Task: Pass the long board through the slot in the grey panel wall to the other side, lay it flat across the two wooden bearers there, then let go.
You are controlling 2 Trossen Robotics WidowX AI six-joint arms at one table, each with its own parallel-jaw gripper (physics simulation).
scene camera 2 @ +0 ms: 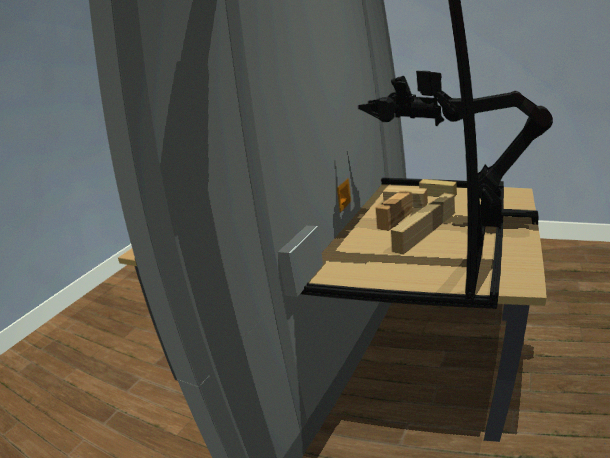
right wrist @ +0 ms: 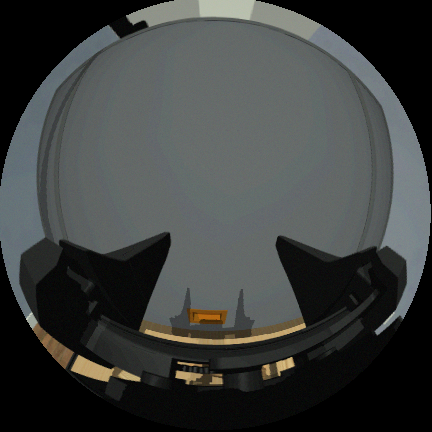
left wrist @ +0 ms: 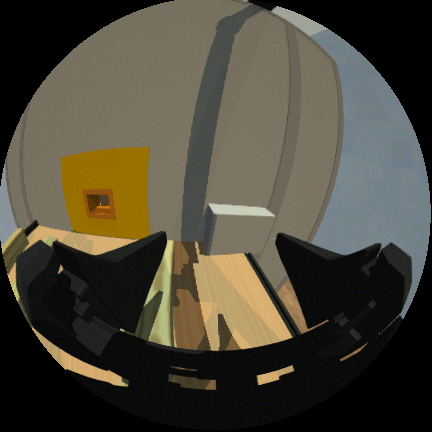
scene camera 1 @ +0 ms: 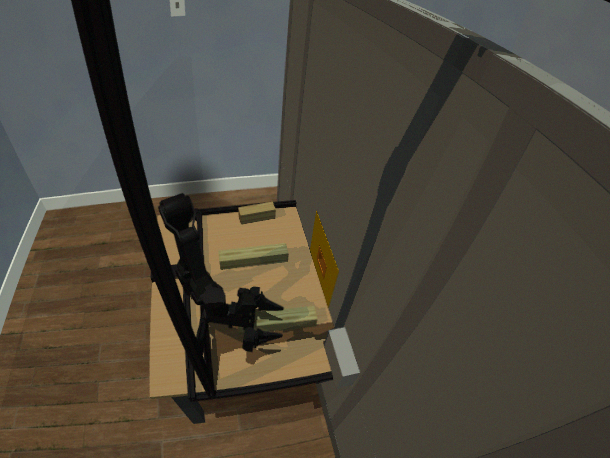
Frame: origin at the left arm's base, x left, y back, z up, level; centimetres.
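Where they show: left gripper, between the fingertips: (left wrist: 222, 238) (scene camera 1: 283, 321); right gripper, between the fingertips: (scene camera 2: 363, 104) (right wrist: 225, 240); right arm's base, origin of its link: (scene camera 2: 491, 222).
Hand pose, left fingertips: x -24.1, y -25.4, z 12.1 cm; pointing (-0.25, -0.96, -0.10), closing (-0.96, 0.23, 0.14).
Note:
Each offset is from my left fingertips to the top centre of the thing. "pt": to the spot under its first point.
Two pale green wooden bars @(dx +33.9, dy +3.7, dz -9.3 cm) (scene camera 1: 254, 256) @(dx +7.1, dy +0.1, dz -9.3 cm) (scene camera 1: 295, 318), seemingly the bearers, lie parallel and apart in scene camera 1. In scene camera 2 a long tan beam @(dx +20.4, dy -47.2, dz -8.1 cm) (scene camera 2: 416, 229) lies beside a brown wooden piece @(dx +27.2, dy -36.4, dz -7.7 cm) (scene camera 2: 384, 217); I cannot tell which is the long board. The slot's orange frame @(dx +22.6, dy -20.3, dz -1.7 cm) (left wrist: 97, 191) (right wrist: 208, 312) is low on the grey panel wall (scene camera 1: 425, 300) (scene camera 2: 270, 150) (left wrist: 150, 100) (right wrist: 215, 125). My left gripper (scene camera 1: 282, 322) (left wrist: 222, 238) is open and empty over the nearer bar, pointing at the wall. My right gripper (scene camera 2: 360, 107) is open and empty, high above the table, facing the wall.
A tan block @(dx +55.8, dy -0.6, dz -9.0 cm) (scene camera 1: 257, 213) lies at the far table edge in scene camera 1; another block @(dx +51.1, dy -45.9, dz -9.6 cm) (scene camera 2: 438, 187) is at the back in scene camera 2. A yellow plate @(pt dx +12.0, dy -17.7, dz -4.8 cm) (scene camera 1: 330, 287) (left wrist: 130, 175) surrounds the slot. A light box (scene camera 1: 344, 352) (scene camera 2: 300, 260) (left wrist: 242, 230) adjoins the wall. Black posts (scene camera 1: 135, 175) (scene camera 2: 467, 125) rise by the arms.

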